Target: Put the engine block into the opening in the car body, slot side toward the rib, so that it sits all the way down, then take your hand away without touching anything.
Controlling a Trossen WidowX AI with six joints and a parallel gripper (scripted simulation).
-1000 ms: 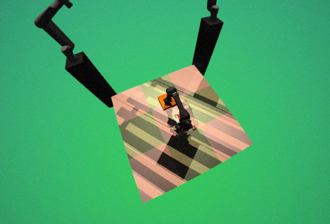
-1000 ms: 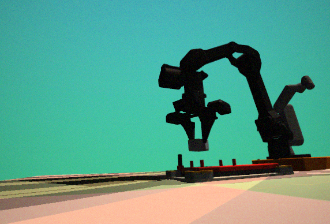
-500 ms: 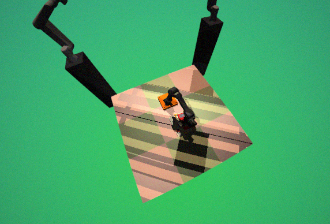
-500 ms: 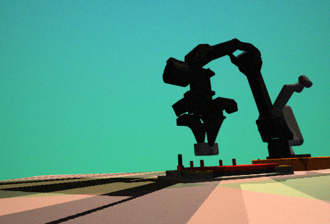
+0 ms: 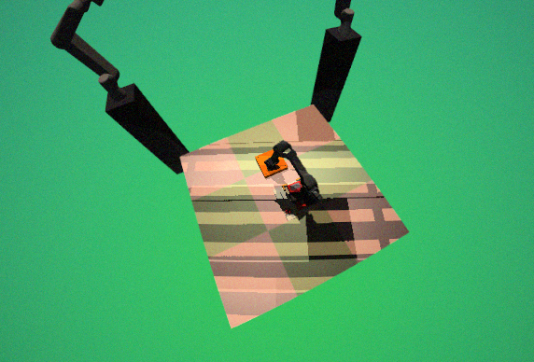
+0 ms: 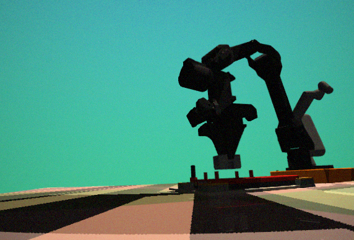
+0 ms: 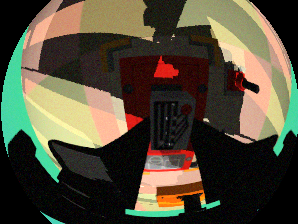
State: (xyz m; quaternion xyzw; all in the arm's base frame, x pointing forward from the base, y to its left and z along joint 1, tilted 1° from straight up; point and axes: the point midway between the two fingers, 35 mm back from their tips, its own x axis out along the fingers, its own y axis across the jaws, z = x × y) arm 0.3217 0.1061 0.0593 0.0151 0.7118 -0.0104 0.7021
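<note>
Right now my gripper tip is 1 cm above the engine block.
</note>
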